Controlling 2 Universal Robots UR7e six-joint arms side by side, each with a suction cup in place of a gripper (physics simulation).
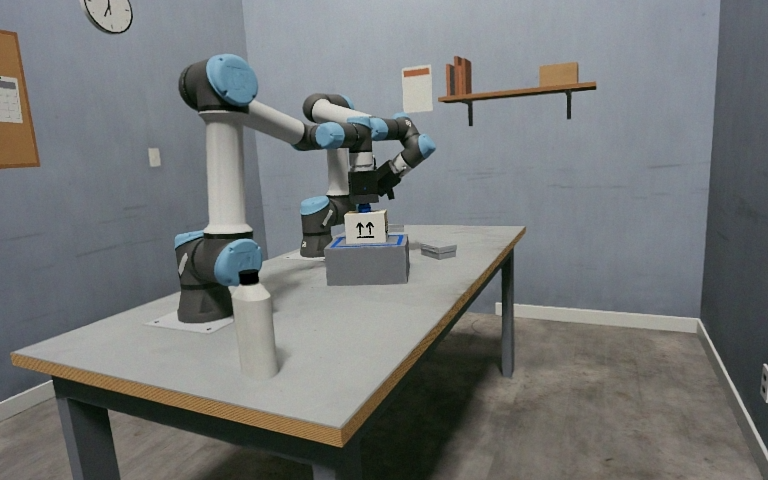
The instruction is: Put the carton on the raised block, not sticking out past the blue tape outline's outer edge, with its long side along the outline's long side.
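Note:
The carton [365,227], a white box with two black up arrows, stands upright over the raised block [367,267]. Its base looks to be inside the blue tape outline [338,241]; its far side is hidden, and a small gap below it cannot be ruled out. My right gripper [364,208] points straight down, with its blue suction cup against the middle of the carton's top, shut on the carton. My left gripper [388,181] is tilted, above and behind the carton. Its cup is hidden behind the right tool, and no thing shows hanging from it.
A flat grey box [438,250] lies on the table [317,350] to the right of the block. A white bottle [256,333] with a black cap stands near the front, before the right arm's base. The two arms' wrists are close together above the block.

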